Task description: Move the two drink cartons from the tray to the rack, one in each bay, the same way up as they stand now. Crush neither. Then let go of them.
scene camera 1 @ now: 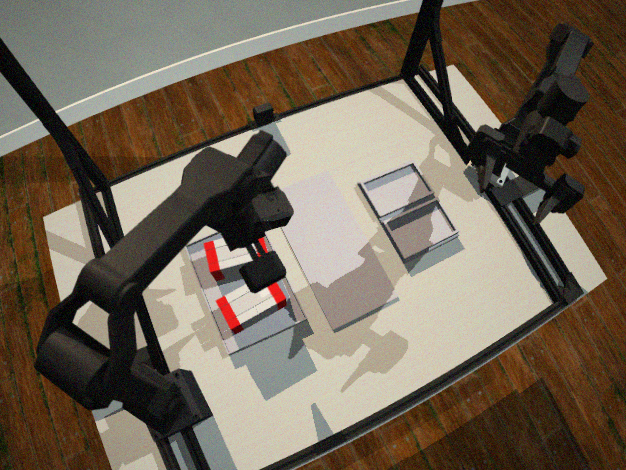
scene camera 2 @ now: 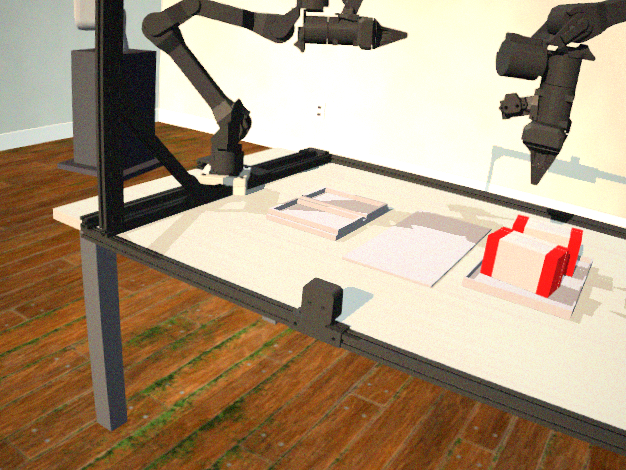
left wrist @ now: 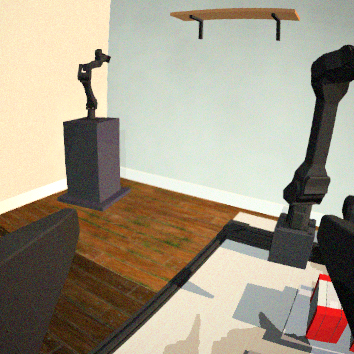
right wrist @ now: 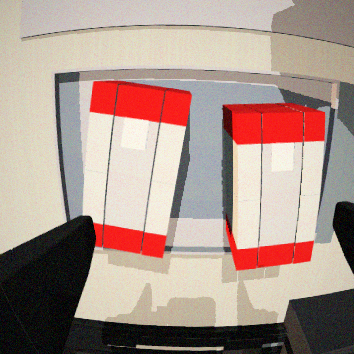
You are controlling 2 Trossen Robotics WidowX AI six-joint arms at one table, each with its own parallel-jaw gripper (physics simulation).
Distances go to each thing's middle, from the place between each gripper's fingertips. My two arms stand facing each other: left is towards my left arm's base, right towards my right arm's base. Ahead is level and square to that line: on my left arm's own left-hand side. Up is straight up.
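Scene:
If you picture the pale mat (scene camera 1: 346,277), my left gripper is 200 mm past it, 130 mm to the left of it and 360 mm above it.
The pale mat is also 4 cm ahead of my right hand, and it's 17 cm to the left of that hand and 17 cm below it.

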